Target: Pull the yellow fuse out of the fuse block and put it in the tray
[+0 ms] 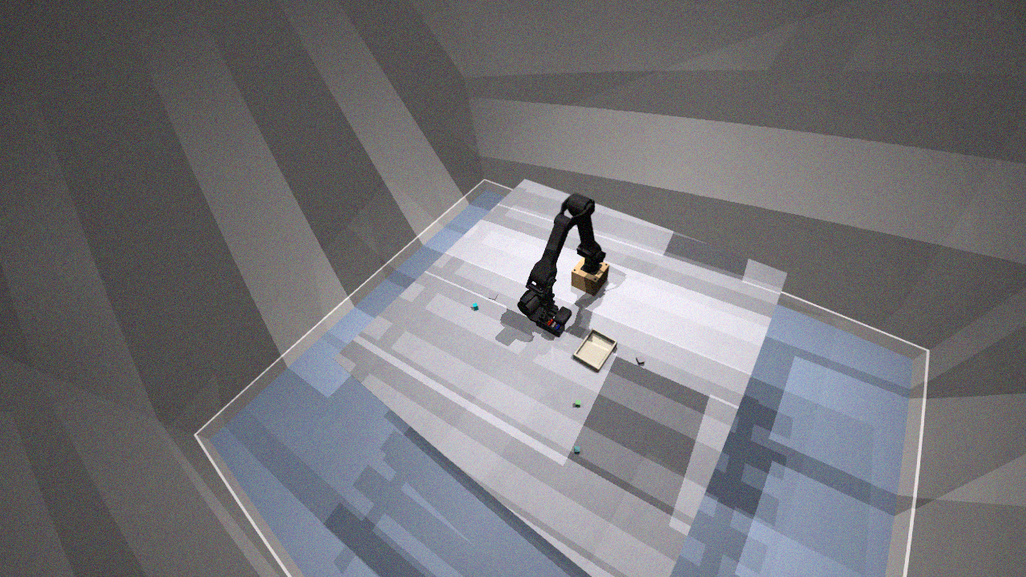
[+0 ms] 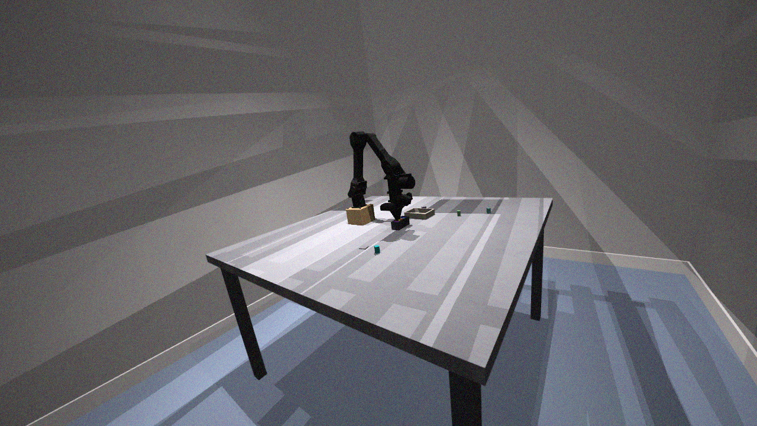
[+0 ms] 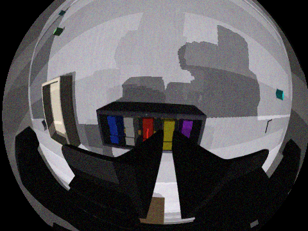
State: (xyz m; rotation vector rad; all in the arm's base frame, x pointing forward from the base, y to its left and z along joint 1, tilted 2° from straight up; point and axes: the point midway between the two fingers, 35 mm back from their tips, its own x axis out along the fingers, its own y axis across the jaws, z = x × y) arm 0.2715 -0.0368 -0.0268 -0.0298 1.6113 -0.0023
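Right now my gripper tip is 210 mm to the right of the cream tray and 30 mm above it. Also, from my gripper tip: yellow fuse 10 mm below; teal cube 80 mm ahead, 280 mm to the right, 20 mm below.
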